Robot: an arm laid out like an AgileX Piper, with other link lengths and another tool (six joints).
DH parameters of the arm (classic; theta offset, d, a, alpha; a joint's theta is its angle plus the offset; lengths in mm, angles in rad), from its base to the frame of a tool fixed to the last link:
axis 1: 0 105.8 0 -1.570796
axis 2: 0.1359 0 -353.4 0
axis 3: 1.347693 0 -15.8 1.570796
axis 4: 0 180.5 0 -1.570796
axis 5: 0 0 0 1.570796
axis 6: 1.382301 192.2 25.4 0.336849
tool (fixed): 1.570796 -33.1 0 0
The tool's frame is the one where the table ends.
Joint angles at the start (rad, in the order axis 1, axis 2, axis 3, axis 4, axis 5, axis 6): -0.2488 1.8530 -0.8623 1.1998 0.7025 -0.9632
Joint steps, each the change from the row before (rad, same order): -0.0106 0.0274 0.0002 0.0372 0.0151 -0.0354; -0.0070 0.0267 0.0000 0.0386 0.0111 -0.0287; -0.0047 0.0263 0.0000 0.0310 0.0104 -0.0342; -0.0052 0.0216 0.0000 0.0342 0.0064 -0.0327
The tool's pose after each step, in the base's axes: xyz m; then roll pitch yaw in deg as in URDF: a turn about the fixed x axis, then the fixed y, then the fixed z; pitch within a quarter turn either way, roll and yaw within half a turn. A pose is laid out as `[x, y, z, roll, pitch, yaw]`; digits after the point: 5 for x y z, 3 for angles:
[0.34081, 0.03401, 0.18982, -145.417, -6.718, -0.843]
[0.34557, 0.03256, 0.18473, -143.945, -6.366, -1.653]
[0.34937, 0.03181, 0.17909, -142.915, -6.193, -1.772]
[0.35344, 0.03028, 0.17478, -142.038, -6.303, -2.289]

